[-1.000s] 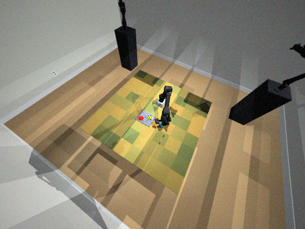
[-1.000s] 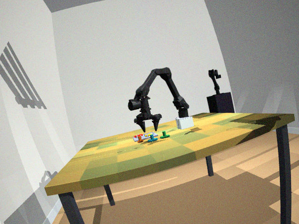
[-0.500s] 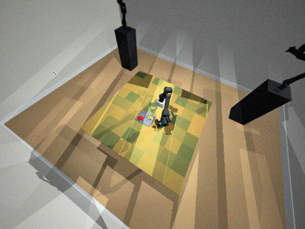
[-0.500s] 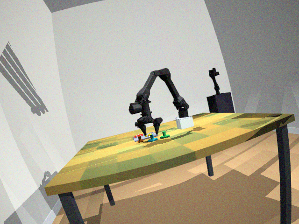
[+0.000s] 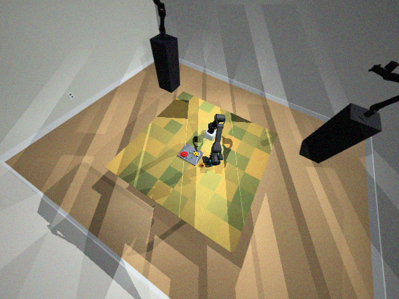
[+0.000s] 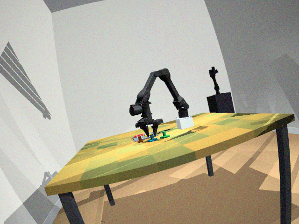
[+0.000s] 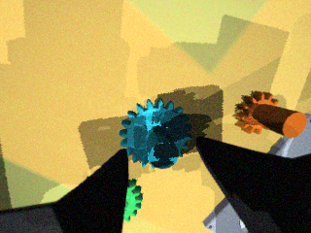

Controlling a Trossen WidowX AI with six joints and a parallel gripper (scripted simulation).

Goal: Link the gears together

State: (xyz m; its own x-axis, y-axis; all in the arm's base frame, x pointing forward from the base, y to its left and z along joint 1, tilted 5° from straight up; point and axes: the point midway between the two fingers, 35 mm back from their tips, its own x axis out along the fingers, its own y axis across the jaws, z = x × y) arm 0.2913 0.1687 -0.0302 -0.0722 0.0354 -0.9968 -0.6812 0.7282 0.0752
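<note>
Now: gripper tip 18 cm to the left of the yellow gear and 1 cm above it. Round my gripper tip: green gear (8 cm behind, 1 cm below); cyan gear (1 cm below); orange gear (7 cm to the right, 7 cm ahead, 1 cm below).
</note>
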